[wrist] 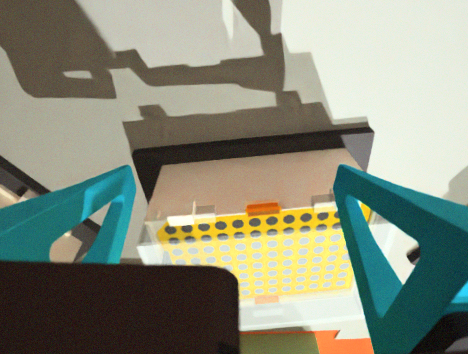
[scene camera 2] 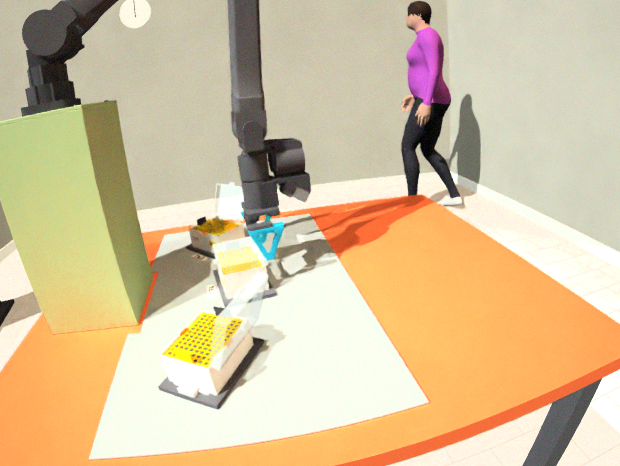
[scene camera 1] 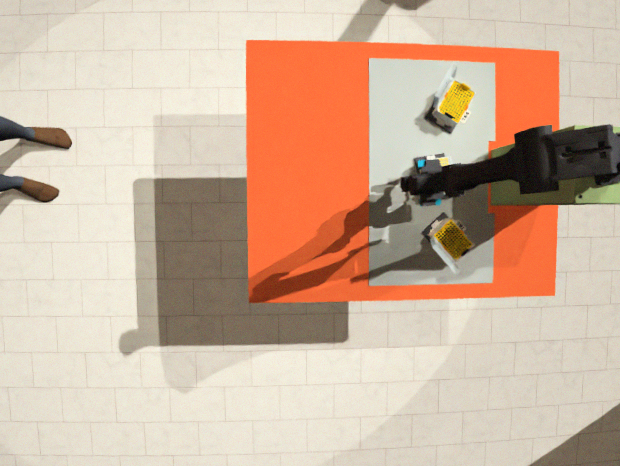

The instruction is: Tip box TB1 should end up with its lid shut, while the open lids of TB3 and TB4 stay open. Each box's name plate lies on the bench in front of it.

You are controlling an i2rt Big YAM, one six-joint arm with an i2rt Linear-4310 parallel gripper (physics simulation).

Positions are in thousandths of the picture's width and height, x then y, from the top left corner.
I see my gripper (scene camera 2: 428, 538), a clear lid (scene camera 2: 378, 694), a clear lid (scene camera 2: 390, 546), a clear lid (scene camera 2: 369, 426) and a grey mat (wrist: 191, 253).
My gripper also shows in the wrist view (wrist: 501, 499).
